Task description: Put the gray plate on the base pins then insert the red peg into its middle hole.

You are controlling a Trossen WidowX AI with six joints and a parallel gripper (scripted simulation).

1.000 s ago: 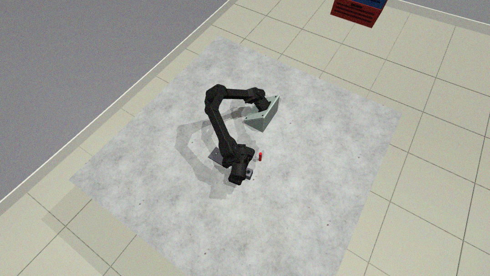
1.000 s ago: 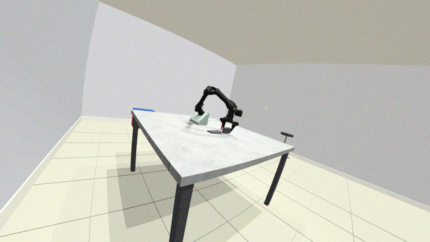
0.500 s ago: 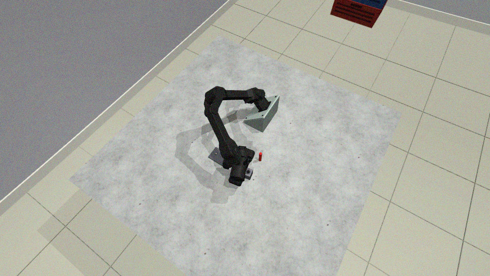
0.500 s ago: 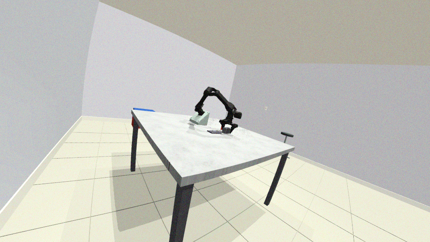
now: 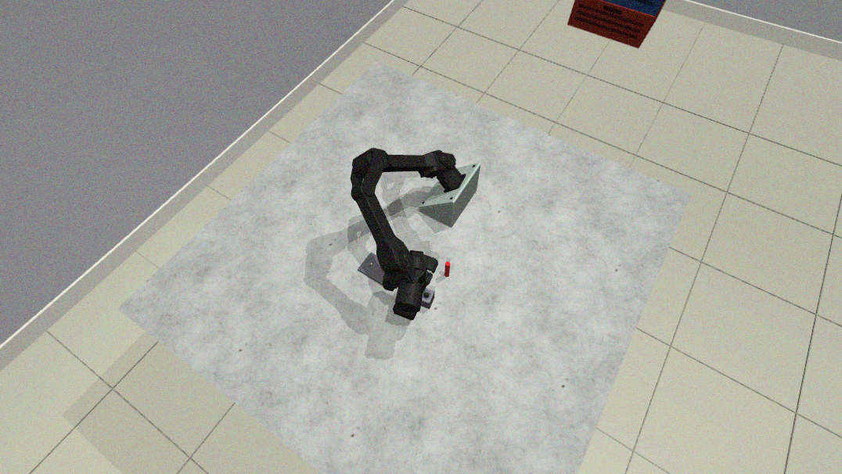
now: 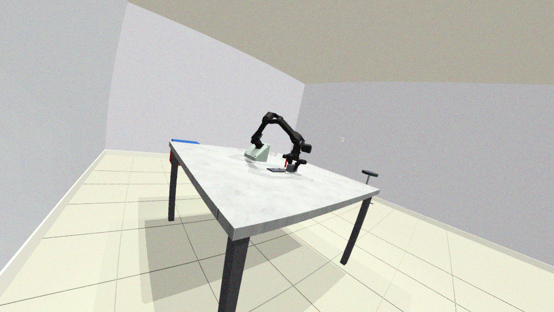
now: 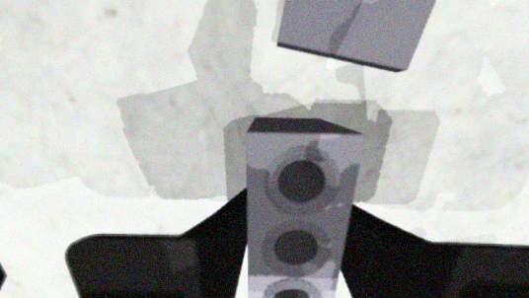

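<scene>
Right now my gripper tip is 30 mm past the base and 140 mm to the left of it. The rest, counted from my gripper tip: red peg 100 mm behind, 50 mm to the left, 30 mm above; gray plate 30 mm above.
</scene>
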